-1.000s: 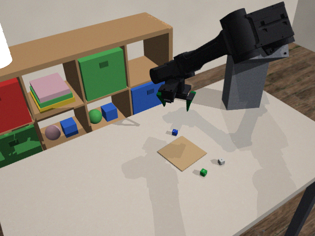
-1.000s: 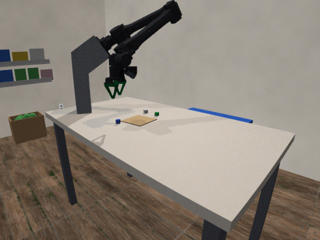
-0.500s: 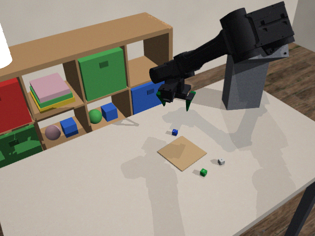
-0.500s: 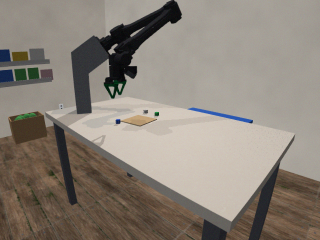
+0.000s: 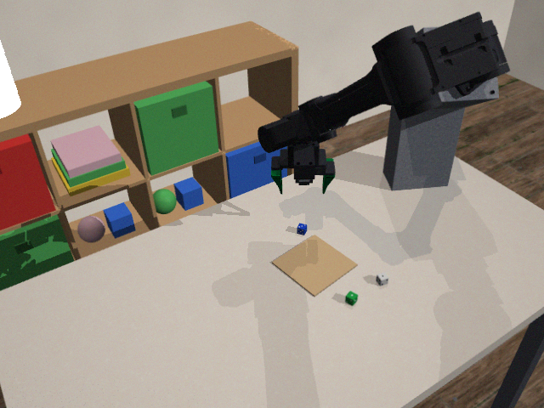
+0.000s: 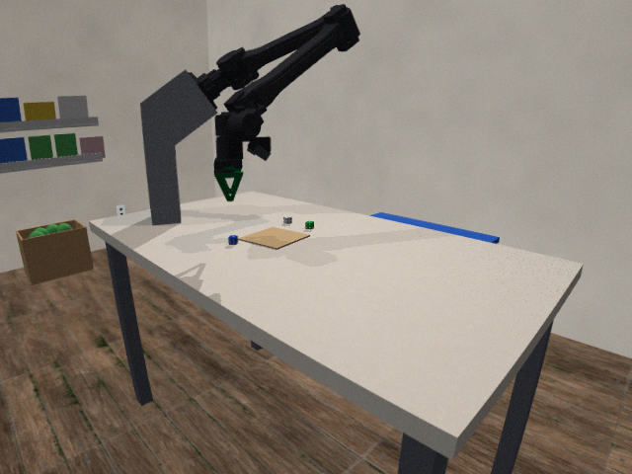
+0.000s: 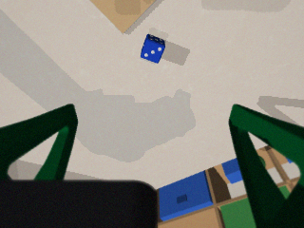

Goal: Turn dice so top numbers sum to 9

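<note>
My gripper is now 120 mm above the blue die. Also, from my hand: tan mat 30 mm ahead, 110 mm to the left, 130 mm below; then green die 20 mm ahead, 250 mm to the left, 120 mm below; then white die 70 mm behind, 230 mm to the left, 120 mm below.
</note>
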